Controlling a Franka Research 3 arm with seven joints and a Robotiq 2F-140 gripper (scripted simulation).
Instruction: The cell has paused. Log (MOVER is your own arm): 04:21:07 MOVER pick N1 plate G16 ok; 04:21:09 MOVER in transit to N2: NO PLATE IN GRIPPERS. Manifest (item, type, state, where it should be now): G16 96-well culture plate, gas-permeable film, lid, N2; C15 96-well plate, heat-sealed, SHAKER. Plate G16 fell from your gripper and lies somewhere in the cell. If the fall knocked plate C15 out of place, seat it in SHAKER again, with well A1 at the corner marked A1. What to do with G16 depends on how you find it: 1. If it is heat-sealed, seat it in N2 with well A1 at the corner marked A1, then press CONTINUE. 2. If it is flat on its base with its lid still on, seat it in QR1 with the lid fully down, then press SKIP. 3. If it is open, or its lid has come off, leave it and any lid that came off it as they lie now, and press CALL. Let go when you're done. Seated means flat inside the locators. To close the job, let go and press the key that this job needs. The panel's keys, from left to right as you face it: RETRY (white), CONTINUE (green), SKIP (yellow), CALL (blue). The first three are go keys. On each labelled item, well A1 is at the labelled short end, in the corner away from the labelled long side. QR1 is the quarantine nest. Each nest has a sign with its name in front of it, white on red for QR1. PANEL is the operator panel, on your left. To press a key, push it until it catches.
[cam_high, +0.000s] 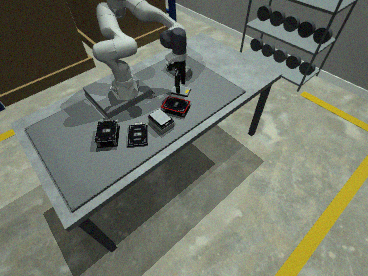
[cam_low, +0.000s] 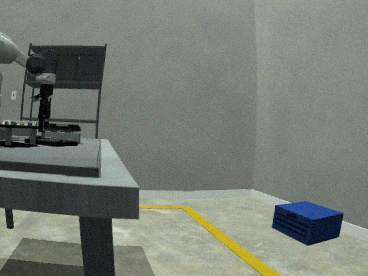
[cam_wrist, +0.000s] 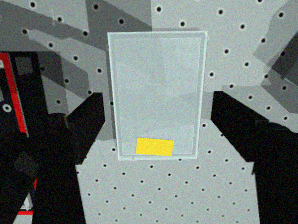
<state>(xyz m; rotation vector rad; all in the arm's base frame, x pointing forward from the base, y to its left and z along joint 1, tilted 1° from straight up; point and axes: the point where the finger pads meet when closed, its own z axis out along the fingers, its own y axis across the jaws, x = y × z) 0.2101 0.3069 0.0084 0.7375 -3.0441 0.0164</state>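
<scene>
Now: hand 4 cm above the plate lid. The rest, counted from my hand: blue CALL key (12 cm to the left, 11 cm behind, 2 cm above); then QR1 nest (14 cm to the right, 11 cm ahead, 2 cm below); then yellow SKIP key (16 cm behind, 12 cm to the left, 2 cm above).
</scene>
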